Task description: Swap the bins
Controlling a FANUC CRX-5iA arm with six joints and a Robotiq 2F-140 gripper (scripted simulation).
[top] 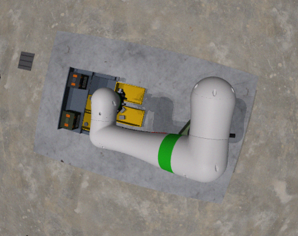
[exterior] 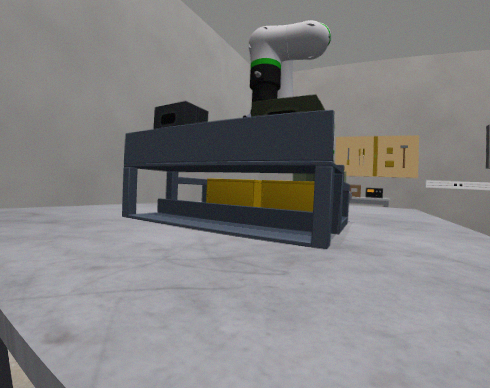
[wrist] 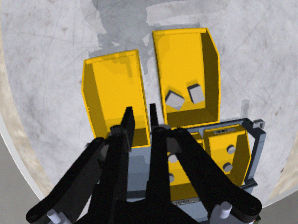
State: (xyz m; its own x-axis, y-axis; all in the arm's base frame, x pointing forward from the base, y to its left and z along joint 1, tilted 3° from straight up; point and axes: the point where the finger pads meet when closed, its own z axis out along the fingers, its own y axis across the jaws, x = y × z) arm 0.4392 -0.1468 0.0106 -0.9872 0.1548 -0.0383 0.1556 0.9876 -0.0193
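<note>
The grey part is 13 cm below my hand, 6 cm to the left of it and 3 cm ahead of it. Also, from my hand: dark shelf (22 cm ahead, 8 cm below, 3 cm to the left); black box (27 cm ahead, 10 cm to the right, 1 cm above).
</note>
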